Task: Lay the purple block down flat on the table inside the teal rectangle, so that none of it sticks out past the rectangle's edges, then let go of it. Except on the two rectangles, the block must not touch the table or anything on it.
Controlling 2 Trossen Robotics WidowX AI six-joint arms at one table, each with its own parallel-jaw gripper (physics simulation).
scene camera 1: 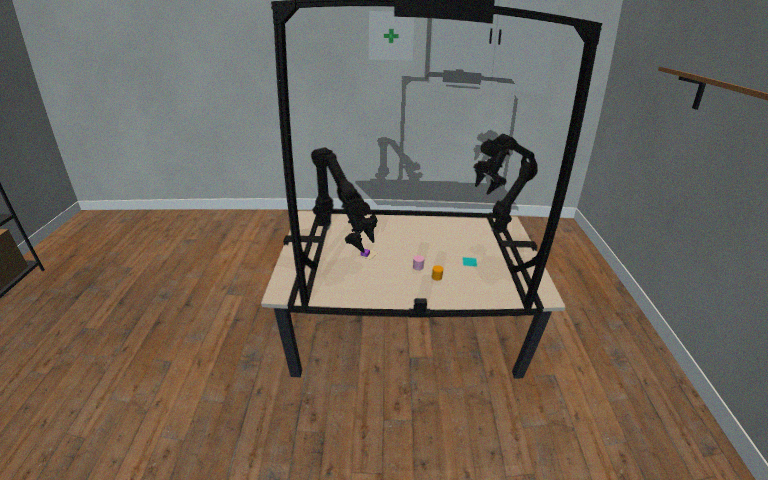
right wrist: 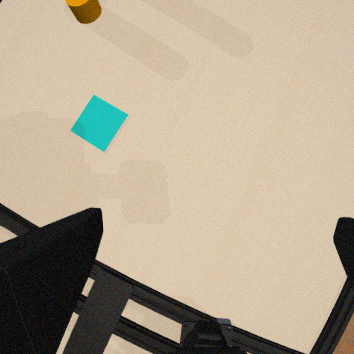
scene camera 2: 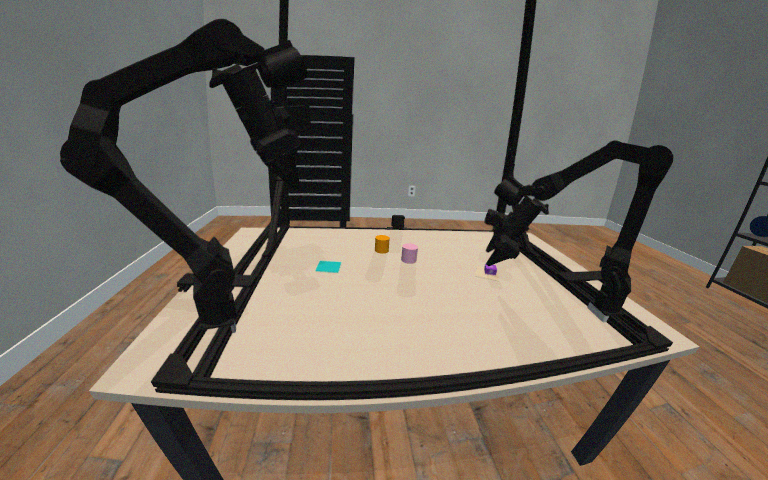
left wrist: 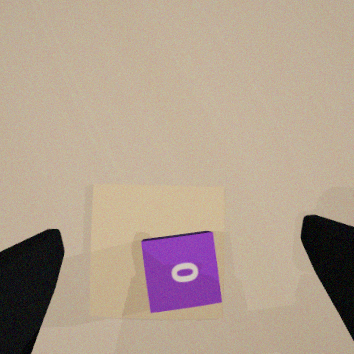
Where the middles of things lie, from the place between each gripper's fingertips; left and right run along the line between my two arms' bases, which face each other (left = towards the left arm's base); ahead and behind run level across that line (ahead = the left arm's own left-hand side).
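Labels:
The teal rectangle (right wrist: 98, 122) is 5 cm to the left of my right hand, 19 cm behind it and 27 cm below it. Going by its middle, the teal rectangle is nearer to my right hand than to my left hand. Counting from my right hand again, I find the pale yellow rectangle (left wrist: 122, 215) 15 cm behind, 27 cm below and 51 cm to the left, while the purple block (left wrist: 180, 270) is 15 cm behind, 26 cm below and 52 cm to the left.
With the pale yellow rectangle, my left hand is 40 mm above it and 10 mm short of it. By its middle, the pale yellow rectangle is nearer to my left hand than to my right hand. The teal rectangle is 450 mm to the right of my left hand, 40 mm below it and 20 mm behind it. The purple block, measured from my left hand, is 30 mm below, 20 mm to the left and 10 mm ahead.

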